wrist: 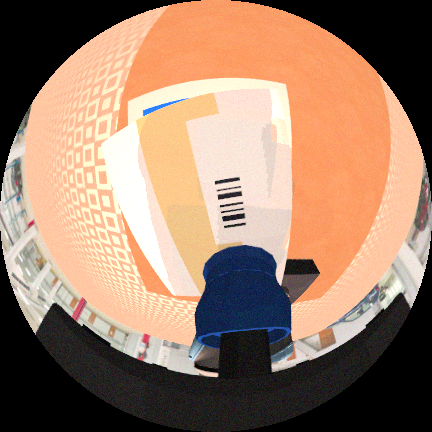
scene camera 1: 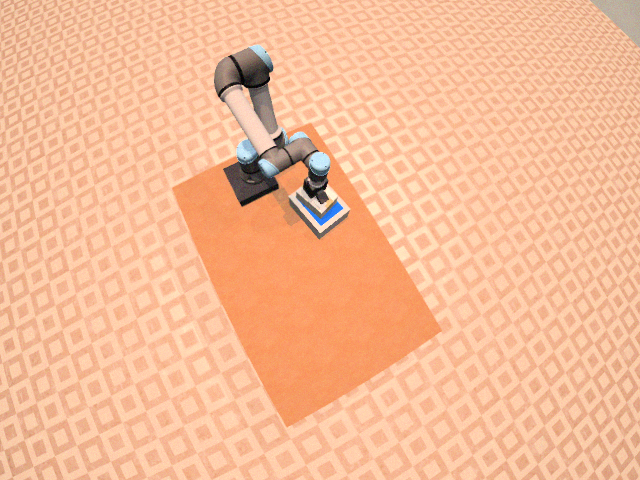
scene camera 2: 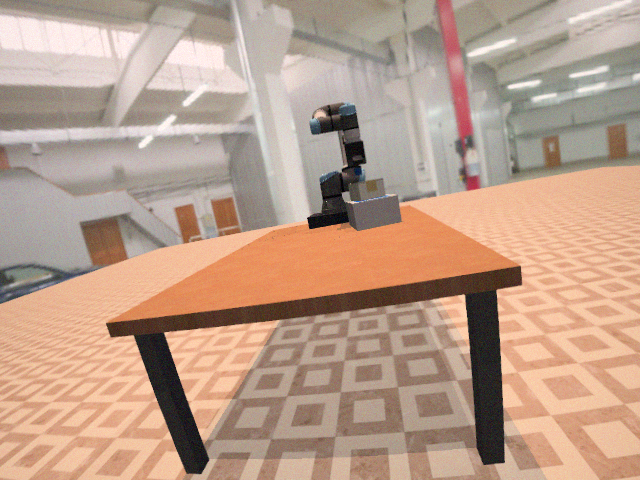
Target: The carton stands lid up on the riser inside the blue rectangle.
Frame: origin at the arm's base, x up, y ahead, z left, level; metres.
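Seen in the pictures: hand, its tool point: (wrist: 239, 275) (scene camera 2: 358, 175); arm's base, origin of its link: (scene camera 1: 254, 172) (scene camera 2: 334, 211).
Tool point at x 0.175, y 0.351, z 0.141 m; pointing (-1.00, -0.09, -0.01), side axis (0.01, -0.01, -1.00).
Note:
Pixels of each thing's top centre, then the offset from my tool point to it. Level surfaces: height alone.
- carton, centre of its top: (wrist: 203, 232) (scene camera 1: 317, 193) (scene camera 2: 364, 181) dx -0.034, dy +0.001, dz +0.022 m
- grey-white riser, centre of its top: (wrist: 207, 177) (scene camera 2: 369, 198) (scene camera 1: 319, 202) dx -0.117, dy +0.019, dz +0.028 m
- blue rectangle, centre of its top: (wrist: 207, 177) (scene camera 1: 319, 202) dx -0.117, dy +0.019, dz +0.028 m
- orange table, height of its surface: dx -0.237 m
The carton (scene camera 1: 330, 198) (scene camera 2: 369, 189) (wrist: 241, 153) stands upright on the grey-white riser (scene camera 1: 329, 227) (scene camera 2: 374, 214) (wrist: 201, 85), its barcode label face up. It covers most of the blue rectangle (scene camera 1: 330, 212) (wrist: 162, 106); a blue strip shows at its front side. My suction cup (scene camera 1: 321, 195) (wrist: 240, 254) hangs just above the carton's top near one edge. It holds nothing. In scene camera 2 the cup is hidden behind the carton and the wrist.
The riser stands on an orange table (scene camera 1: 309, 305) (scene camera 2: 347, 267) (wrist: 334, 141) close to the robot's black base plate (scene camera 1: 248, 187) (scene camera 2: 328, 220) (wrist: 301, 267). The table's edge lies a short way beyond the riser. Patterned floor surrounds the table.

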